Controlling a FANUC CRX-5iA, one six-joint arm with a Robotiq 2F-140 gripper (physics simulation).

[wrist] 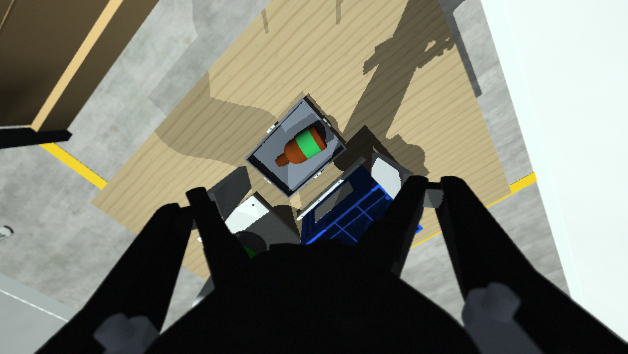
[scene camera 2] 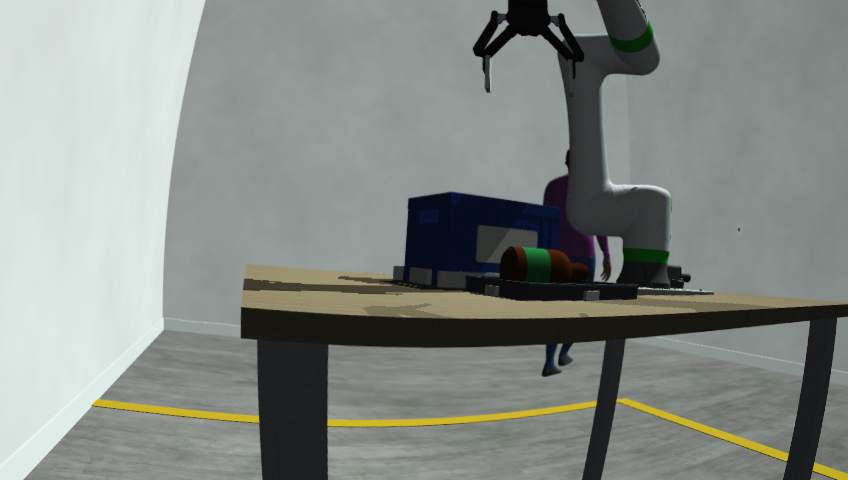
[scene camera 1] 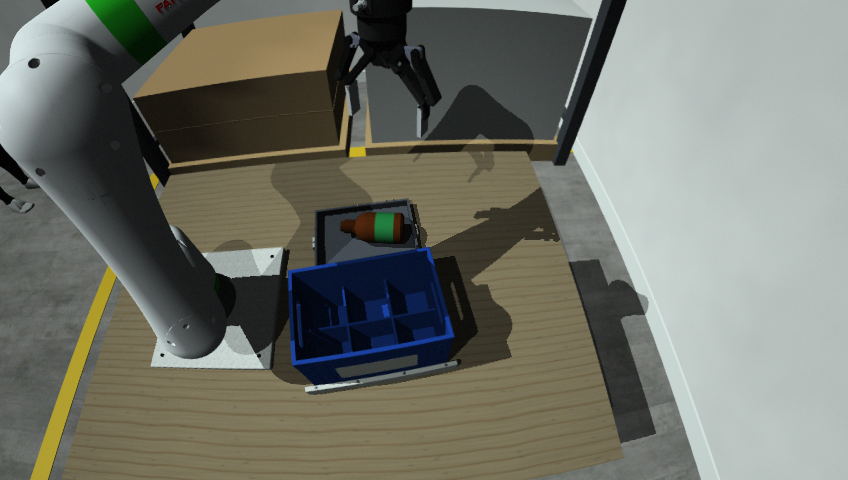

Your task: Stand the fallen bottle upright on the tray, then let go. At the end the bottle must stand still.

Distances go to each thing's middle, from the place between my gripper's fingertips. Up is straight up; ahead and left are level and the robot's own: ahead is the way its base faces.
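Brown bottle point(scene camera 2: 532, 265): my gripper is 300 mm above it, 20 mm to the left of it and 50 mm past it. Counted from my hand, the dark tray point(scene camera 2: 512, 289) is 20 mm to the right, 70 mm behind and 330 mm below; the blue crate point(scene camera 1: 378, 315) is 40 mm behind, 280 mm to the right and 260 mm below; the pale rail point(scene camera 1: 441, 367) is 330 mm below, 380 mm to the right and 20 mm behind.
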